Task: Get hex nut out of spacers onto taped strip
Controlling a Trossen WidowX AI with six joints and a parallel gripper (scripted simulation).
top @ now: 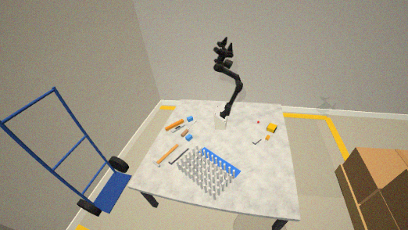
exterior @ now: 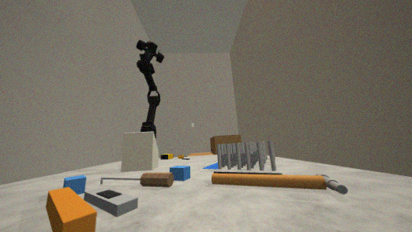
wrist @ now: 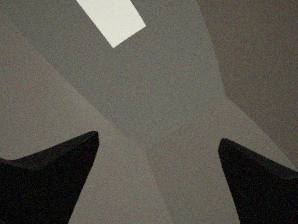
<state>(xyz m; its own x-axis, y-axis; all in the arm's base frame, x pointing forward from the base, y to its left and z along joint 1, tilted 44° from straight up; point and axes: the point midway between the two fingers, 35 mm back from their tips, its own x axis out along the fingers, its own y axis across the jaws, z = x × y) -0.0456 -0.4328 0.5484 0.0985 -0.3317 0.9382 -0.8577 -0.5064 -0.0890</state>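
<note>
Now: gripper tip 84 cm above the brown-handled pick, 42 cm to the left of it and 4 cm short of it. Round my gripper tip: grey block: 84 cm below, 56 cm to the right, 6 cm ahead; then red ball: 85 cm below, 29 cm to the left, 6 cm behind; then blue taped strip: 86 cm below, 45 cm ahead, 9 cm to the right.
</note>
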